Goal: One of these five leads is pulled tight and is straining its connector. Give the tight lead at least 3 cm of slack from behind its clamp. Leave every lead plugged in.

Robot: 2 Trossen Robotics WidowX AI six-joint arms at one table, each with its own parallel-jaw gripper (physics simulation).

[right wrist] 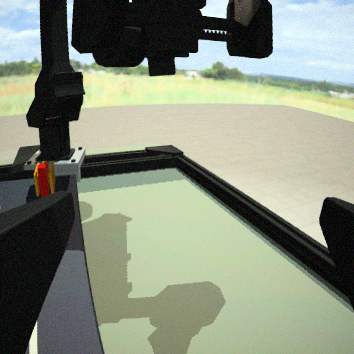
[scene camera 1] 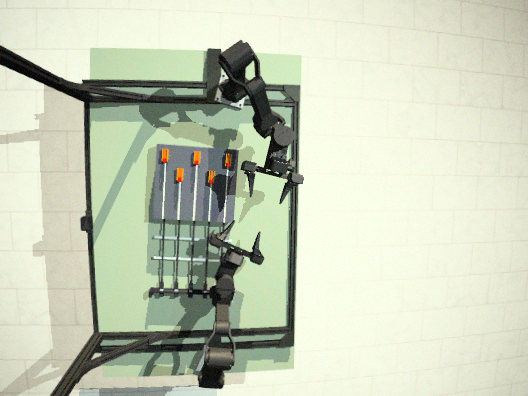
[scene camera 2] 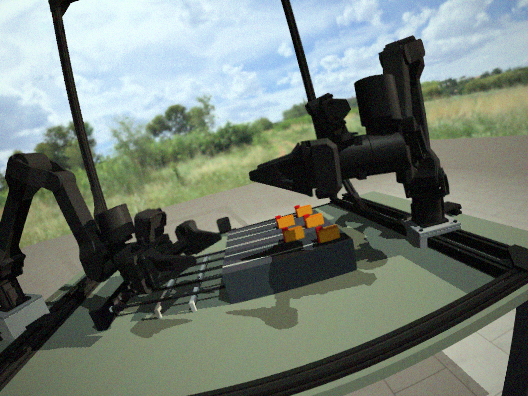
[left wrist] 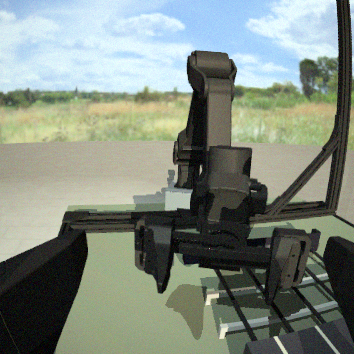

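Pixels of known places: left gripper, fingertip midpoint: [scene camera 1: 265, 200] [scene camera 2: 254, 172] [left wrist: 211, 248]; right gripper, fingertip midpoint: [right wrist: 201, 208] [scene camera 1: 247, 226] [scene camera 2: 209, 247] [left wrist: 214, 296]; left arm's base, origin of the base link: [right wrist: 55, 155] [scene camera 1: 232, 90] [scene camera 2: 429, 220]; right arm's base, origin of the base link: [scene camera 2: 14, 304] [left wrist: 187, 185].
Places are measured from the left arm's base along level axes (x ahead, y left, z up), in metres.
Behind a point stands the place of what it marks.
Note:
Several leads, such as the leftmost lead [scene camera 1: 164, 192] {y -0.136, x 0.397, z 0.031 m}, run as pale lines across a grey block [scene camera 1: 172, 200] [scene camera 2: 295, 275], then as dark cables over two white bars [scene camera 1: 172, 258] {y -0.061, x 0.627, z -0.013 m} to a dark clamp bar [scene camera 1: 169, 291] {y -0.045, x 0.744, z 0.003 m} [scene camera 2: 102, 318] {y 0.171, x 0.707, z -0.009 m}. Their orange connectors [scene camera 1: 197, 158] {y -0.055, x 0.258, z 0.055 m} [scene camera 2: 328, 233] {y 0.056, x 0.237, z 0.047 m} sit in the block. Which lead is tight cannot be told. My right gripper [scene camera 1: 246, 227] {y 0.157, x 0.432, z 0.102 m} [scene camera 2: 207, 248] {y 0.157, x 0.432, z 0.102 m} [left wrist: 214, 296] {y 0.157, x 0.432, z 0.102 m} [right wrist: 201, 208] {y 0.157, x 0.432, z 0.102 m} is open and empty, beside and above the rightmost lead in scene camera 1; its arm hides the clamp bar's right end. My left gripper [scene camera 1: 266, 199] {y 0.178, x 0.329, z 0.202 m} is open and empty, high, right of the block.
A black frame [scene camera 1: 291, 225] {y 0.333, x 0.411, z -0.021 m} [scene camera 2: 380, 345] {y 0.299, x 0.216, z -0.015 m} borders the green table [scene camera 1: 265, 300] {y 0.314, x 0.718, z -0.034 m} [scene camera 2: 210, 350] {y 0.242, x 0.450, z -0.035 m}. Upright black posts [scene camera 2: 76, 110] {y -0.254, x 0.972, z 0.547 m} rise behind the table in scene camera 2. The two grippers face each other closely in scene camera 1. Arm shadows darken parts of the block and cables.

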